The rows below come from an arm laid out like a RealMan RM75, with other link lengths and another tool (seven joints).
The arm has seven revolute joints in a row. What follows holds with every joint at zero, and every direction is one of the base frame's.
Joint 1 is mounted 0.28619 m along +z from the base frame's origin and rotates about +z.
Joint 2 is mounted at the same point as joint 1 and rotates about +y.
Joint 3 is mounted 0.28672 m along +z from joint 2 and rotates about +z.
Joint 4 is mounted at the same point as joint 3 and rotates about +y.
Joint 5 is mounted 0.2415 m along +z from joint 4 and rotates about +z.
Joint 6 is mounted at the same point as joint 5 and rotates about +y.
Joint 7 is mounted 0.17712 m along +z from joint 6 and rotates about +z.
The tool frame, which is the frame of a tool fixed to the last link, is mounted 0.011 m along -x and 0.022 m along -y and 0.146 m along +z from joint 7; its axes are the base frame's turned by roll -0.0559, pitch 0 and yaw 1.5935 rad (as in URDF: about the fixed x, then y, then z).
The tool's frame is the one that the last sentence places.
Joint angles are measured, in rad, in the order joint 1, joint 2, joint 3, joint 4, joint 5, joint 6, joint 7. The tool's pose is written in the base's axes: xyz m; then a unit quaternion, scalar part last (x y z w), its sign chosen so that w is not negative. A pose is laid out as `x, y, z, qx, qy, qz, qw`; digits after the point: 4 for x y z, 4 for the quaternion.
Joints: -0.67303, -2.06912, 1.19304, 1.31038, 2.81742, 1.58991, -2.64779
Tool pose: -0.3362, 0.4806, -0.0422, -0.8867, 0.3151, 0.3380, 0.0143
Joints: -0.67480, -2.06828, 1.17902, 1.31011, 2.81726, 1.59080, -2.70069
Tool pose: -0.3366, 0.4806, -0.0401, -0.8971, 0.2874, 0.3344, 0.0270
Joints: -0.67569, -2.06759, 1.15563, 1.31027, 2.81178, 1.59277, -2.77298
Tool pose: -0.3366, 0.4802, -0.0380, -0.9114, 0.2477, 0.3254, 0.0452
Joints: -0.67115, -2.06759, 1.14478, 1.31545, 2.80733, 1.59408, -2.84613
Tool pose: -0.3372, 0.4783, -0.0369, -0.9224, 0.2102, 0.3182, 0.0607
